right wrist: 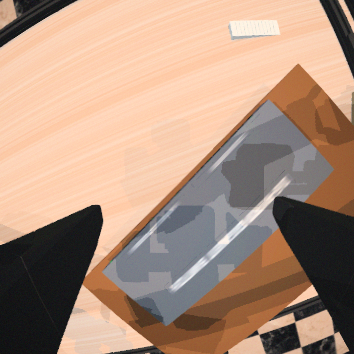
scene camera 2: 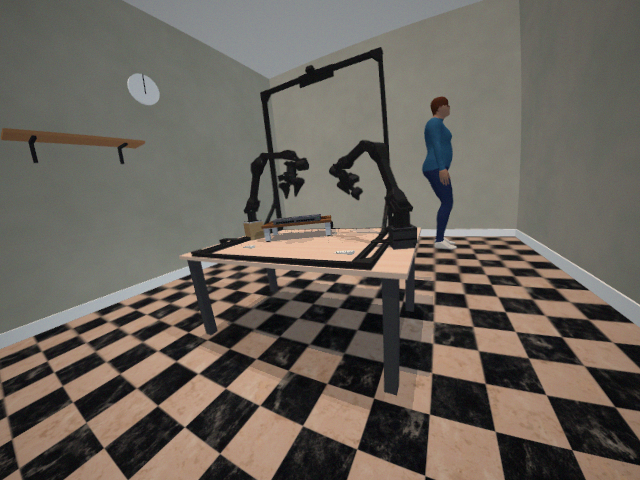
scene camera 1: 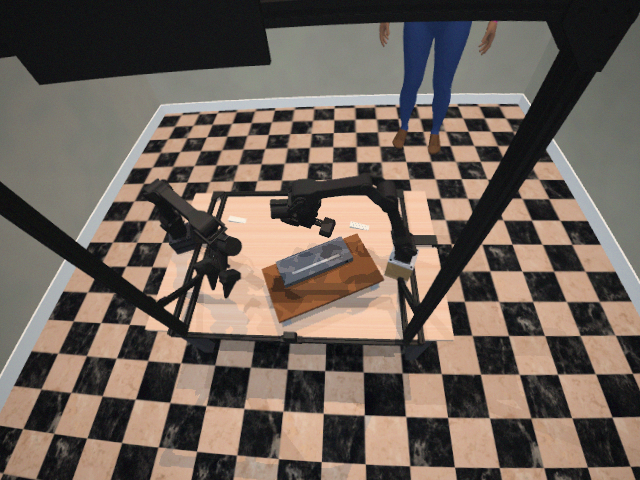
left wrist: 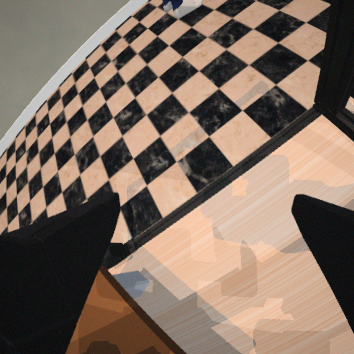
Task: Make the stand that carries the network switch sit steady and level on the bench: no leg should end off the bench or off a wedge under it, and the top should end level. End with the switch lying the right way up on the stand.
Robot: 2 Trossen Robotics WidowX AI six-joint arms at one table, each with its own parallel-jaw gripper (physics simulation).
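Places are measured from the left arm's base along level axes (x left, y back, z up), in metres.
Where they show: left gripper, fingertip midpoint: (scene camera 2: pixel 353 197) (scene camera 1: pixel 219 294) (left wrist: pixel 207 201); right gripper, fingertip midpoint: (right wrist: pixel 189 209) (scene camera 2: pixel 290 197) (scene camera 1: pixel 310 229); left arm's base, origin of the base link: (scene camera 2: pixel 401 226) (scene camera 1: pixel 179 232); right arm's base, origin of the base link: (scene camera 2: pixel 252 221) (scene camera 1: pixel 403 255).
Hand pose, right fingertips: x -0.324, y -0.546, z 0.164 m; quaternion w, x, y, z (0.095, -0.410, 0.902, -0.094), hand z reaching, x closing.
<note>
Each offset is from my right fingertips to the centre of the thing.
The stand (scene camera 1: pixel 310 299) (scene camera 2: pixel 266 225) (left wrist: pixel 95 320) (right wrist: pixel 300 85) has a brown top on pale legs. Its top edge slants slightly in scene camera 2; whether it is level, and how every foot rests, I cannot tell. The grey switch @[dy +0.013, dx -0.056, dz -0.136 m] (scene camera 1: pixel 315 259) (scene camera 2: pixel 297 219) (right wrist: pixel 215 215) lies on it, its pale lettered strip facing up. Two small white ribbed wedges lie on the bench: one @[dy -0.257, dx +0.113, dz -0.247 m] (scene camera 1: pixel 359 225) (scene camera 2: pixel 249 246) (right wrist: pixel 255 29) near a stand corner, one @[dy +0.286, dx +0.371, dz -0.247 m] (scene camera 1: pixel 237 219) (scene camera 2: pixel 344 252) apart. My right gripper (scene camera 2: pixel 291 195) (right wrist: pixel 189 209) is open above the switch. My left gripper (scene camera 1: pixel 220 290) (left wrist: pixel 207 201) is open beside the stand.
A tan box (scene camera 1: pixel 399 269) (scene camera 2: pixel 253 229) stands by the right arm's base, close to the stand's end. Black frame rails run along the bench edges, with upright posts at the sides. A person (scene camera 1: pixel 434 67) (scene camera 2: pixel 438 149) stands away from the bench.
</note>
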